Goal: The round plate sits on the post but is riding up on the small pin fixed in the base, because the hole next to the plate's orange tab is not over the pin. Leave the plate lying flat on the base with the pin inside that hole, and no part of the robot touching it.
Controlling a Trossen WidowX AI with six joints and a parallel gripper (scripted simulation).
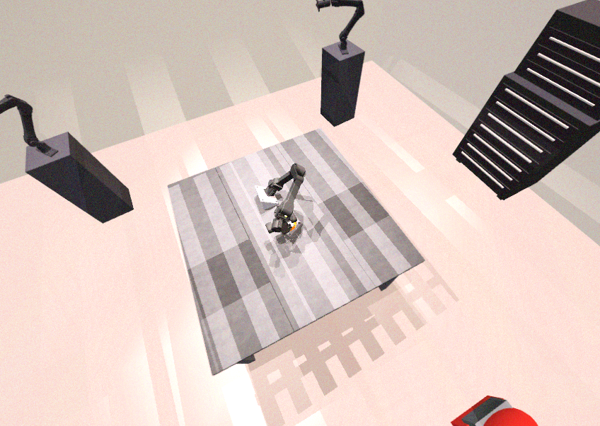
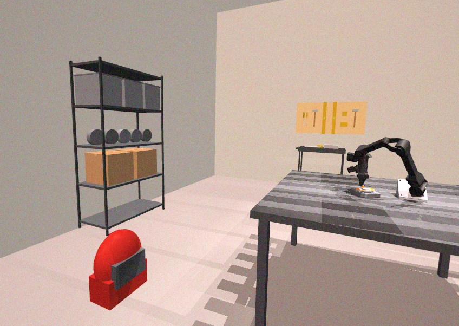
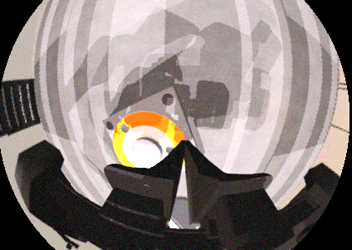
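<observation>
The base is 5 cm to the left of my gripper tip, 2 cm below it and 2 cm behind it.
</observation>
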